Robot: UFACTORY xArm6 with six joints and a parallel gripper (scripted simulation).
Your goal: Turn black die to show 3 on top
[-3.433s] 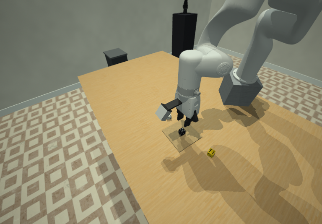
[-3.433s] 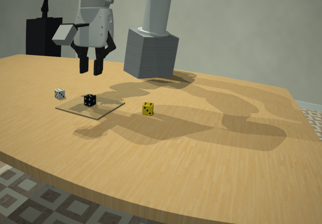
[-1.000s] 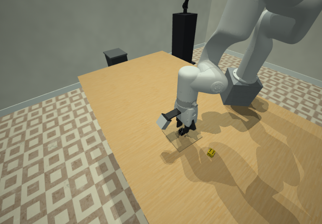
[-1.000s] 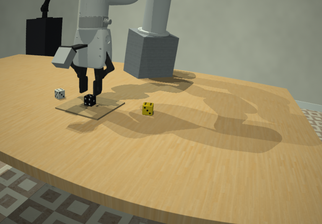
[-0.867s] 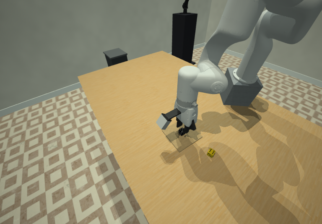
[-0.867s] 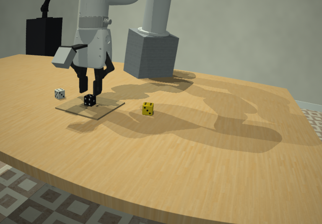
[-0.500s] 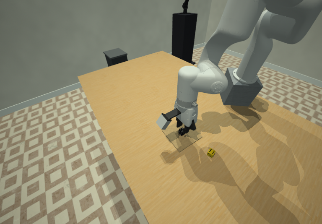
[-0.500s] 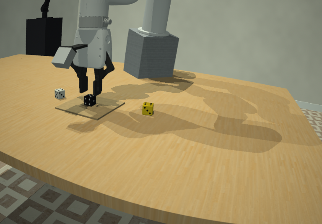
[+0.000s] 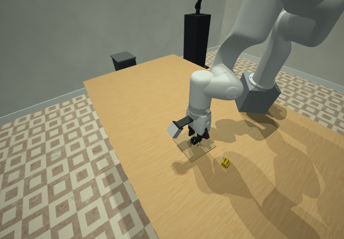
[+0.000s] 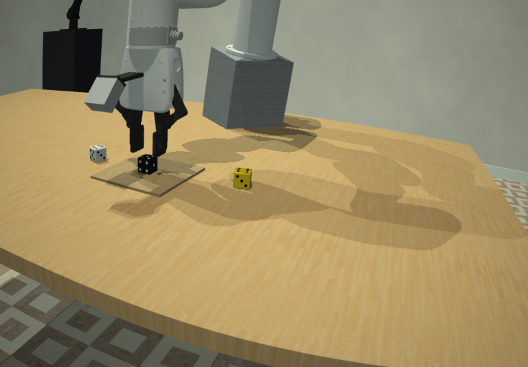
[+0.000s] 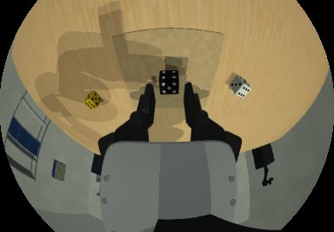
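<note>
Now: hand 4 cm above the black die. From my hand the other things lie so: yellow die 15 cm to the left, 4 cm below, 2 cm behind; then tan mat 5 cm below; then white die 12 cm to the right, 4 cm below, 2 cm behind.
</note>
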